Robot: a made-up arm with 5 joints. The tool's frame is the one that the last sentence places.
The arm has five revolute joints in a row. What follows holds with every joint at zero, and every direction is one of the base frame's.
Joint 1 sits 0.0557 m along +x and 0.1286 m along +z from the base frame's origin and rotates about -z.
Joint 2 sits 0.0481 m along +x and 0.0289 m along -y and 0.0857 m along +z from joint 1 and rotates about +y.
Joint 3 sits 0.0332 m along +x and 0.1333 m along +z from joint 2 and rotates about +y.
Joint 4 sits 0.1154 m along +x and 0.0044 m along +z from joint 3 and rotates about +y.
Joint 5 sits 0.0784 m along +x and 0.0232 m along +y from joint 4 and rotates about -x.
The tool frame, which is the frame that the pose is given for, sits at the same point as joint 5; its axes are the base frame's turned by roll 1.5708, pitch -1.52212 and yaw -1.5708 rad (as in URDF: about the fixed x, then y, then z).
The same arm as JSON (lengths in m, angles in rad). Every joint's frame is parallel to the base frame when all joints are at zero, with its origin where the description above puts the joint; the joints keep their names.
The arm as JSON. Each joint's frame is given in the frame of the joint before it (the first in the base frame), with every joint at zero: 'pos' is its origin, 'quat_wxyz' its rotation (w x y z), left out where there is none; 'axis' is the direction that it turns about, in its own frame. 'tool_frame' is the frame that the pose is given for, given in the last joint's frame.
{
  "length_unit": "m",
  "angle_unit": "rad",
  "joints": [
    {
      "joint": "joint 1",
      "pos": [
        0.0557,
        0.0,
        0.1286
      ],
      "axis": "-z"
    },
    {
      "joint": "joint 2",
      "pos": [
        0.0481,
        -0.0289,
        0.0857
      ],
      "axis": "+y"
    },
    {
      "joint": "joint 3",
      "pos": [
        0.0332,
        0.0,
        0.1333
      ],
      "axis": "+y"
    },
    {
      "joint": "joint 4",
      "pos": [
        0.1154,
        0.0,
        0.0044
      ],
      "axis": "+y"
    },
    {
      "joint": "joint 5",
      "pos": [
        0.0784,
        0.0232,
        0.0
      ],
      "axis": "-x"
    }
  ],
  "tool_frame": {
    "pos": [
      0.0,
      0.0,
      0.0
    ],
    "quat_wxyz": [
      0.706897,
      0.017208,
      -0.706897,
      -0.017208
    ]
  }
}

